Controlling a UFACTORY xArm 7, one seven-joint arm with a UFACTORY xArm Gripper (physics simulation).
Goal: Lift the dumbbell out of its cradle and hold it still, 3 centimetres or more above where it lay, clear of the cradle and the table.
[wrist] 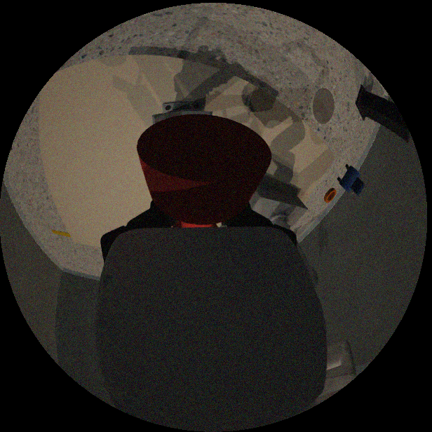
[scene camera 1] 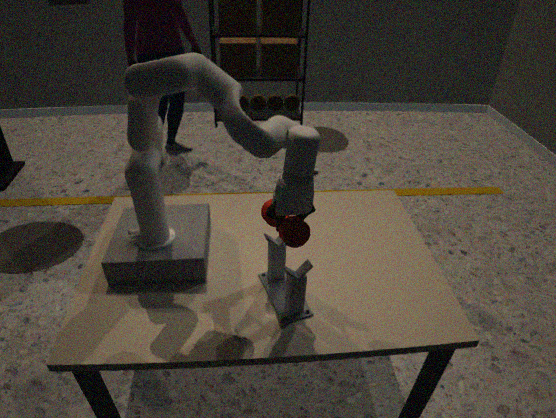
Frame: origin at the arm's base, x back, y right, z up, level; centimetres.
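Seen in the pictures: arm's base, link origin: [scene camera 1: 156,239].
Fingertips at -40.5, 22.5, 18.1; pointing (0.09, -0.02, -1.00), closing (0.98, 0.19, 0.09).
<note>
Pixels of each thing's middle, then the offset from my fingertips to it, as dx, dy, dz. Level surfaces: height alone.
- red dumbbell, body centre: [scene camera 1: 284,221] +0.5, -3.2, +1.3
- grey cradle, body centre: [scene camera 1: 285,272] -0.7, -2.6, -18.1
- table, surface height: dz -28.0
My gripper [scene camera 1: 285,221] [wrist: 199,223] is shut on the handle of the red dumbbell [scene camera 1: 294,231] [wrist: 202,167], between its two heads. The dumbbell hangs above the grey cradle [scene camera 1: 296,295] [wrist: 182,114] and looks somewhat tilted, with its near head raised. In the scene view a gap shows between the near head and the cradle's near V-shaped post. The far head is partly hidden behind the gripper, so its exact gap over the far post is hard to tell. In the wrist view the near head hides most of the cradle, and the gripper body hides most of the handle.
The cradle's base stands on the table [scene camera 1: 370,280] [wrist: 90,150]. The arm's grey base block [scene camera 1: 155,272] stands at the table's left. Behind the table are a person [scene camera 1: 155,30] and a shelf rack [scene camera 1: 212,60], with a yellow floor line [scene camera 1: 450,191] nearer.
</note>
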